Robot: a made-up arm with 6 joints. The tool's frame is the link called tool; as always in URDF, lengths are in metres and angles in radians. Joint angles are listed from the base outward.
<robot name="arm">
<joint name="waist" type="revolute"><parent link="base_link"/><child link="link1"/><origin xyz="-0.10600 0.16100 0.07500" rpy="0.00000 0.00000 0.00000"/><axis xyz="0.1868 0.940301 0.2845"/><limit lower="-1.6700" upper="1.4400"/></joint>
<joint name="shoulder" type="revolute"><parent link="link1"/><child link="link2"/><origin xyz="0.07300 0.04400 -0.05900" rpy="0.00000 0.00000 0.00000"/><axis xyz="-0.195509 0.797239 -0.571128"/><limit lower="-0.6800" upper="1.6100"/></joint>
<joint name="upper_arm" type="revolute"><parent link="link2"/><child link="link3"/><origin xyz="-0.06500 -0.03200 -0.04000" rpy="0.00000 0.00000 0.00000"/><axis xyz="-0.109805 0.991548 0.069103"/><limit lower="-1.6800" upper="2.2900"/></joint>
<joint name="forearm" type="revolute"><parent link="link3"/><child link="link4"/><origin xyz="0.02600 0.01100 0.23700" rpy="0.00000 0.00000 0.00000"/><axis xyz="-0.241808 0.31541 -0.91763"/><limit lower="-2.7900" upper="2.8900"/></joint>
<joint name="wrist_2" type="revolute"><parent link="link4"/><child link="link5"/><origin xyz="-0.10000 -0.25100 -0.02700" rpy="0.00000 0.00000 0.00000"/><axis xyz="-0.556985 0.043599 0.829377"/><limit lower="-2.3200" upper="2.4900"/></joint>
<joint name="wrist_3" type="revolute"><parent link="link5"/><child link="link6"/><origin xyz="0.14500 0.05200 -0.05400" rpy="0.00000 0.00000 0.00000"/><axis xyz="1 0 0"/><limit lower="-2.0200" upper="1.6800"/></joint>
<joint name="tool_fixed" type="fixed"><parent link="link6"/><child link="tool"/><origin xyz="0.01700 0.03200 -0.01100" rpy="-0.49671 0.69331 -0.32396"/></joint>
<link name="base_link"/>
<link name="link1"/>
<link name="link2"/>
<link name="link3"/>
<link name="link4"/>
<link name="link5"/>
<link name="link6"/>
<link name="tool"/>
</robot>
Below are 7 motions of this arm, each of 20 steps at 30 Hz.
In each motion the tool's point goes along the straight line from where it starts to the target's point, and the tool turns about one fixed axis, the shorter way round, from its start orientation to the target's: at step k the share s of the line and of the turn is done. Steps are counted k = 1, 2, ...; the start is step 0. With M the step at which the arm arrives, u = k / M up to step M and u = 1 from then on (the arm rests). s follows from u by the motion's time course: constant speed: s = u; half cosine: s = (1 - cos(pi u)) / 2; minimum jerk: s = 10 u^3 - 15 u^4 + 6 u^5.
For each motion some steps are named. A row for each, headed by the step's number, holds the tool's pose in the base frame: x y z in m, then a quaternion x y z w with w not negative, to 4 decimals.
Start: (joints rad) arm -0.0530 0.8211 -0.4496 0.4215 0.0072 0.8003
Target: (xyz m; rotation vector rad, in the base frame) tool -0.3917 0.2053 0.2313 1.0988 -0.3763 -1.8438
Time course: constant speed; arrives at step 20
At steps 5, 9, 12, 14, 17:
5: -0.2039 0.1148 0.2445 0.2752 0.2476 -0.5122 0.7750
9: -0.2540 0.1389 0.2410 0.3335 0.1435 -0.5977 0.7148
12: -0.2915 0.1570 0.2383 0.3718 0.0630 -0.6520 0.6578
14: -0.3166 0.1691 0.2366 0.3945 0.0087 -0.6831 0.6146
17: -0.3541 0.1872 0.2339 0.4237 -0.0727 -0.7217 0.5426

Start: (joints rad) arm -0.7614 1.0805 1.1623 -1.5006 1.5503 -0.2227
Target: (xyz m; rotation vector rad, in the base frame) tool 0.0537 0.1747 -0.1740 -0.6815 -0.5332 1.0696
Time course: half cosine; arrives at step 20
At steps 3, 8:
3: -0.0179 0.1542 -0.1357 -0.2895 -0.1183 0.4329 0.8455
8: 0.0042 0.1605 -0.1475 -0.2980 -0.1581 0.4529 0.8253

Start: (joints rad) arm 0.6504 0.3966 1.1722 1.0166 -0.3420 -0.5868
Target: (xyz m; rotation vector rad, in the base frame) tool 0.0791 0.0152 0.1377 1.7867 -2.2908 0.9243
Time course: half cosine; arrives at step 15
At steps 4, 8, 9, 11, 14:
4: 0.1058 0.0422 0.0408 0.6701 -0.7015 0.1449 0.1948
8: 0.0934 0.0297 0.0857 0.6353 -0.7294 0.2197 0.1269
9: 0.0901 0.0264 0.0976 0.6248 -0.7353 0.2390 0.1087
11: 0.0844 0.0206 0.1185 0.6050 -0.7442 0.2726 0.0763
14: 0.0794 0.0156 0.1364 0.5868 -0.7502 0.3009 0.0484

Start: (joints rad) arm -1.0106 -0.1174 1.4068 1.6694 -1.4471 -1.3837
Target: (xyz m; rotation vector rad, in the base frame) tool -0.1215 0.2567 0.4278 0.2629 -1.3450 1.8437
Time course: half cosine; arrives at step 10
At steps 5, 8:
5: -0.1525 0.2563 0.4301 0.0190 -0.5088 0.7756 0.3732
8: -0.1274 0.2566 0.4282 0.0881 -0.5297 0.7411 0.4031

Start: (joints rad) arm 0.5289 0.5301 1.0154 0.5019 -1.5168 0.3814
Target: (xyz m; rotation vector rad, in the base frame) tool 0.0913 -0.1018 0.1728 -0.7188 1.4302 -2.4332
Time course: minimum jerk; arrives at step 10
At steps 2, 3, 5, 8, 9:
2: 0.1051 -0.1181 0.0784 -0.2164 0.5192 -0.7905 0.2422
3: 0.1036 -0.1163 0.0889 -0.2198 0.5162 -0.7957 0.2281
5: 0.0986 -0.1104 0.1227 -0.2305 0.5057 -0.8110 0.1826
8: 0.0922 -0.1028 0.1670 -0.2435 0.4901 -0.8280 0.1223
9: 0.0914 -0.1019 0.1719 -0.2449 0.4882 -0.8297 0.1155

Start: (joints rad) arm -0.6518 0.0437 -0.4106 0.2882 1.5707 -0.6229
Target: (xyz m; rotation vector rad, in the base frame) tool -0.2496 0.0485 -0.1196 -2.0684 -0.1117 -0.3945
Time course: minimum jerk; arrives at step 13
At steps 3, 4, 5, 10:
3: -0.1867 0.0422 -0.0683 -0.8557 -0.0790 -0.2544 0.4436
4: -0.1928 0.0428 -0.0733 -0.8559 -0.0758 -0.2456 0.4488
5: -0.2009 0.0436 -0.0799 -0.8560 -0.0716 -0.2339 0.4555
10: -0.2438 0.0479 -0.1149 -0.8537 -0.0491 -0.1712 0.4894

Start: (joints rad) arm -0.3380 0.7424 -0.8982 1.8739 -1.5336 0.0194
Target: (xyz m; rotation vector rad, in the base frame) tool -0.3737 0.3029 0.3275 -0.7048 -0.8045 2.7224
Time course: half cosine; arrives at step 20
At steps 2, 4, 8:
2: -0.4753 0.4858 0.1333 -0.5196 0.2264 0.8124 0.1368
4: -0.4679 0.4725 0.1475 -0.5044 0.1906 0.8311 0.1363
8: -0.4419 0.4256 0.1972 -0.4434 0.0621 0.8843 0.1324

